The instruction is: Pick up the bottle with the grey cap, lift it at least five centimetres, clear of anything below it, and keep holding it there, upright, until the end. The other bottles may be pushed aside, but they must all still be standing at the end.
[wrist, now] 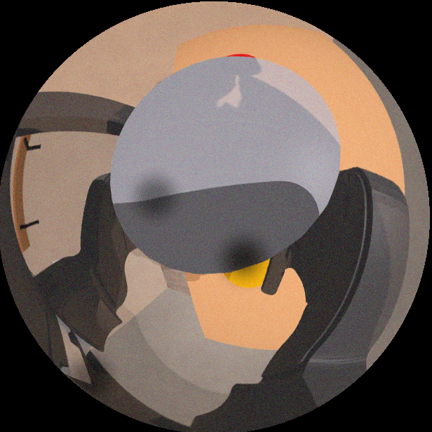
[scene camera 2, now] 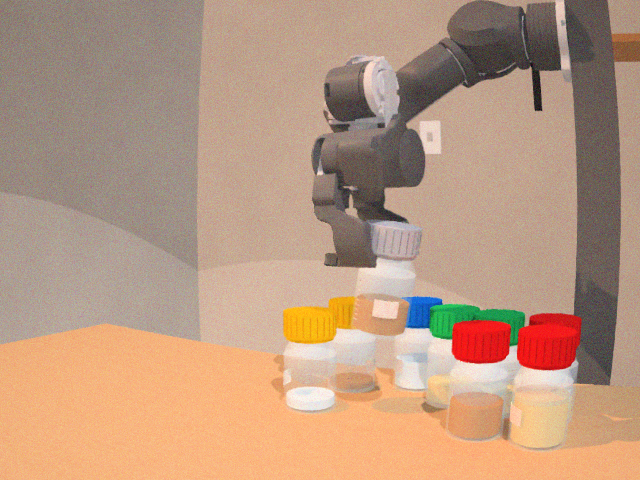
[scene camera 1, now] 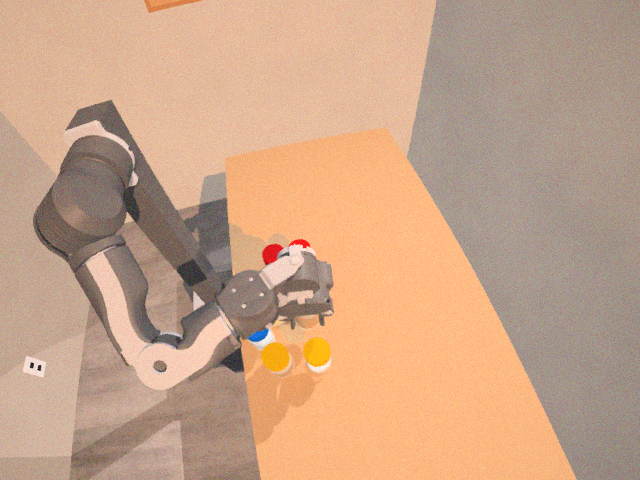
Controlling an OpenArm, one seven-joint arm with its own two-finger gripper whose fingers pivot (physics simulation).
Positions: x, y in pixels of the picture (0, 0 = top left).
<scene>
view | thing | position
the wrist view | my gripper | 227, 227
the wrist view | yellow-capped bottle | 253, 276
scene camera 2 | my gripper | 364, 264
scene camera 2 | yellow-capped bottle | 310, 360
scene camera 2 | blue-capped bottle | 410, 353
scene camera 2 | green-capped bottle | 440, 360
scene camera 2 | green-capped bottle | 516, 319
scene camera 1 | my gripper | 306, 314
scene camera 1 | yellow-capped bottle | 316, 351
</scene>
